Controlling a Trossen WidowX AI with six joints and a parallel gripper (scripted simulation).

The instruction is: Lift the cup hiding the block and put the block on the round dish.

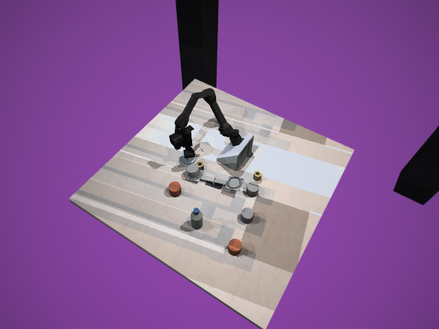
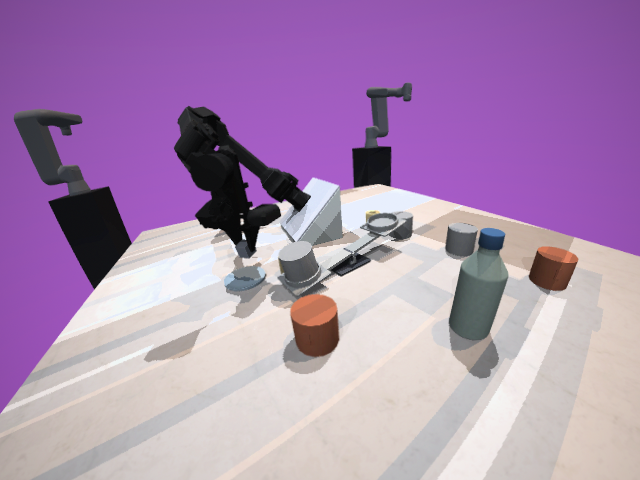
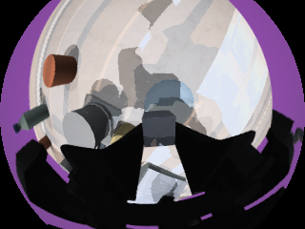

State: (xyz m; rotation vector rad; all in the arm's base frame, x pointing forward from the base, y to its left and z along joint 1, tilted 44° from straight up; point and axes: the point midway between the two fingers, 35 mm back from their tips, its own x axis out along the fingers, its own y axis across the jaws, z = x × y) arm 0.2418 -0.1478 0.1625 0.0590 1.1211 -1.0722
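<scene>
My gripper tip is 80 mm above the pale blue round dish, 20 mm to the left of it and 20 mm past it. Round my gripper tip: bottle (330 mm ahead, 300 mm to the left, 30 mm above); then grey block (10 mm above); then black balance (230 mm to the left, 60 mm below, 50 mm ahead).
</scene>
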